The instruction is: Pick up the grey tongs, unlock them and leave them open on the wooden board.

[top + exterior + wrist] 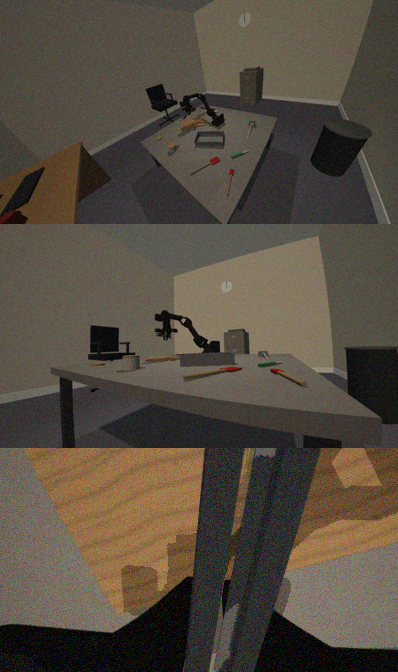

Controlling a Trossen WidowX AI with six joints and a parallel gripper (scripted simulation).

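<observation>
Now: gripper tip 30 mm past the wooden board, 10 mm to the left of it and 150 mm above it. Also, from my gripper tip: yellow disc 480 mm ahead, 110 mm to the right, 150 mm below; roasting tin 100 mm ahead, 450 mm to the left, 130 mm below; green-handled tool 60 mm ahead, 820 mm to the left, 150 mm below.
</observation>
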